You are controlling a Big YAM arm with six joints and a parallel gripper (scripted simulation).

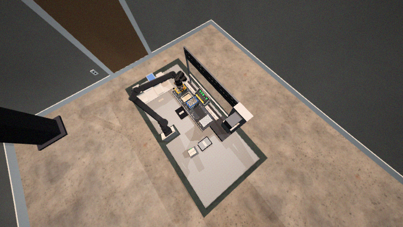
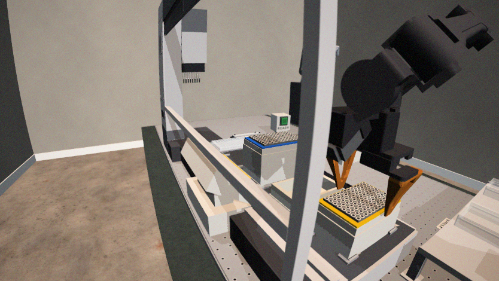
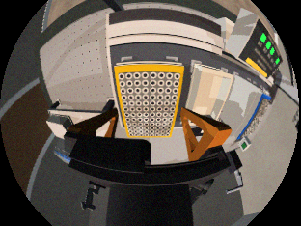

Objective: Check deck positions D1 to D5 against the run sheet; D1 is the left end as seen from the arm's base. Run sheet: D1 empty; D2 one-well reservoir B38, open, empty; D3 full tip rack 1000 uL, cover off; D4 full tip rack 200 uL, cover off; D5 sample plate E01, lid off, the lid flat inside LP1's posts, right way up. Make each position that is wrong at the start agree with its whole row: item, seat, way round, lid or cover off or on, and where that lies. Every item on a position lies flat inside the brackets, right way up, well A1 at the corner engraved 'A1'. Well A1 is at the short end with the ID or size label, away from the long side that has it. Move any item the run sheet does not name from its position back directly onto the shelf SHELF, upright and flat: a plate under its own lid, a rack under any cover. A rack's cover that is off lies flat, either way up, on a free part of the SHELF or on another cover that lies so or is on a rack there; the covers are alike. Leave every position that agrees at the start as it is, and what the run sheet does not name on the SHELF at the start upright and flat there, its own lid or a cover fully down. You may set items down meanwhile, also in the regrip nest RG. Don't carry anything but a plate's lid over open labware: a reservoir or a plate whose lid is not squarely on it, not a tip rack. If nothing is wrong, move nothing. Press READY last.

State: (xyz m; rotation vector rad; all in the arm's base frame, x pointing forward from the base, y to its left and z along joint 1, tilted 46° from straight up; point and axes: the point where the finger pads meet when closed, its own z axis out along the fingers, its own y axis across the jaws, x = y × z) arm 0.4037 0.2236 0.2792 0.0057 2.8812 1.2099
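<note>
Now: hand 20 mm above the yellow-rimmed tip rack and 10 mm to the left of it. From my hand the other things lie so: white frame post 190 mm ahead, 120 mm above, 60 mm to the left; blue-rimmed tip rack 250 mm to the right; black nest 220 mm to the right, 160 mm behind, 120 mm below.
</note>
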